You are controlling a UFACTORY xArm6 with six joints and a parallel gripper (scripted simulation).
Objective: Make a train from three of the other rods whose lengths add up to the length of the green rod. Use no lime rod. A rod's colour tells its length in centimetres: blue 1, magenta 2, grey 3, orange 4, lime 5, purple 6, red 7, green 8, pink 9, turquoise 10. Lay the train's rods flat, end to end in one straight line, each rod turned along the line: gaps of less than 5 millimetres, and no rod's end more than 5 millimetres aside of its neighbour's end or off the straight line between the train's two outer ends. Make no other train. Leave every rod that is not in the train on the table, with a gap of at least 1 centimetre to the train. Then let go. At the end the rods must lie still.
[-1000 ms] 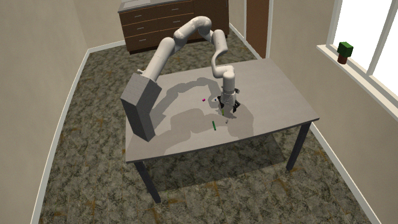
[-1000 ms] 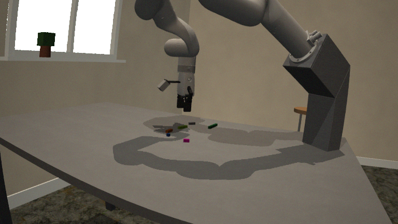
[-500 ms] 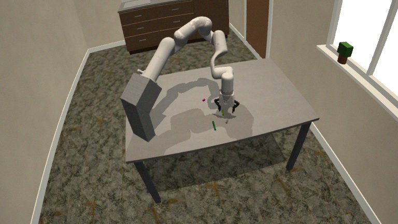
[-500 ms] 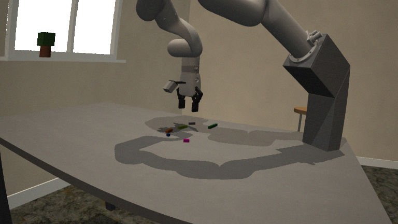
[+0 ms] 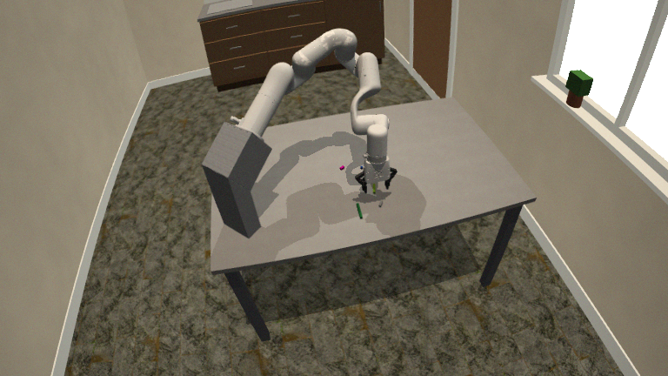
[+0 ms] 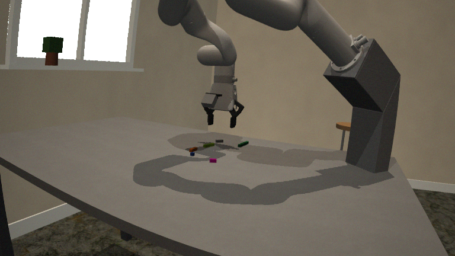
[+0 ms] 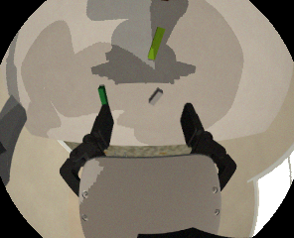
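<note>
The blue rod is 20 cm to the left of my hand, 9 cm behind it and 7 cm below it. The rest, counted from my hand: lime rod: 7 cm to the left, 7 cm below, 2 cm behind; then grey rod: 7 cm below, 2 cm to the right, 2 cm ahead; then green rod: 7 cm to the right, 7 cm below, 6 cm behind.
</note>
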